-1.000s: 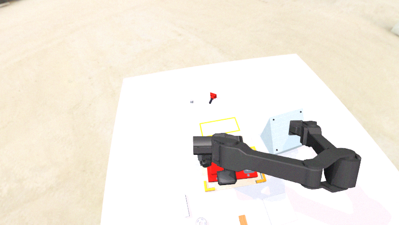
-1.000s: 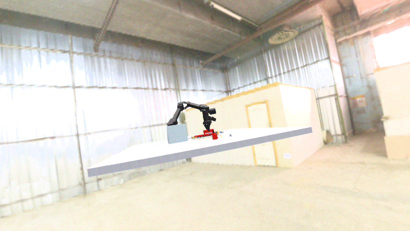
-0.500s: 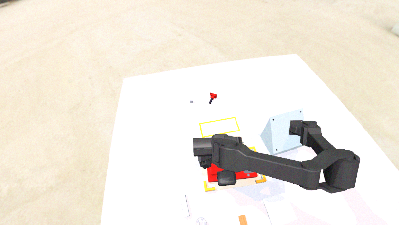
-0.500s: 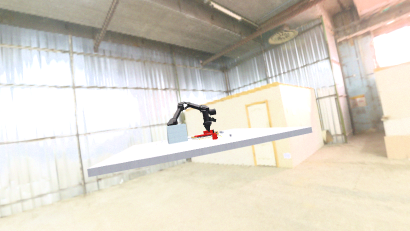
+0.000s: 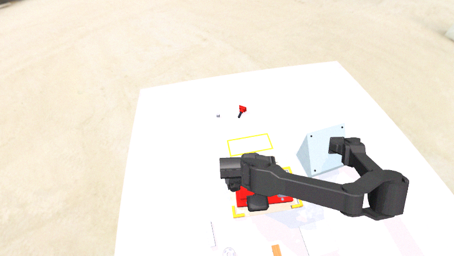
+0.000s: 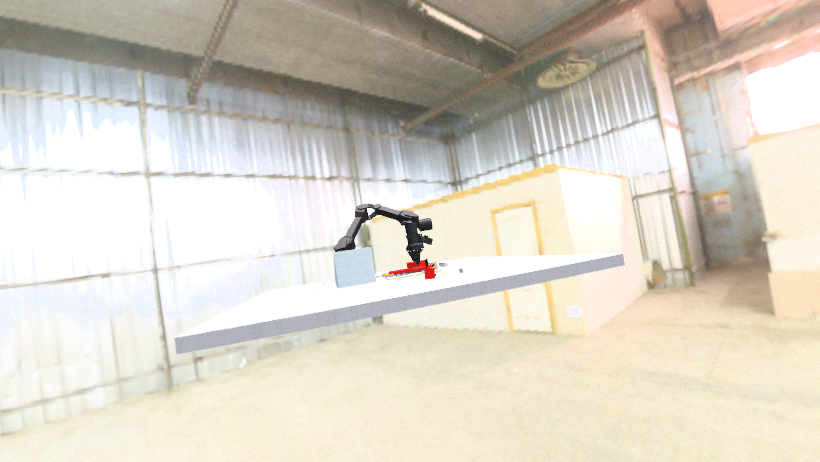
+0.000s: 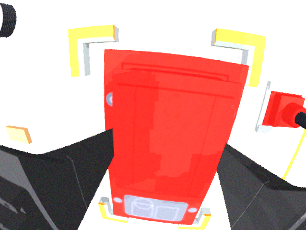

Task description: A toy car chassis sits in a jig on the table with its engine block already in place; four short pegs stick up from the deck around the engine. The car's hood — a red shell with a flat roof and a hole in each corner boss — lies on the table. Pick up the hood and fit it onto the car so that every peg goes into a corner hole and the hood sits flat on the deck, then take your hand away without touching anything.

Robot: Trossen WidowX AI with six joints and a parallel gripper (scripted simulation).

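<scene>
Now: the red hood 10 mm above my gripper tip. From my gripper tip the other things lie so: jig (40 mm behind, 30 mm below, 20 mm to the right); engine block (10 mm to the left, 10 mm below).
</scene>
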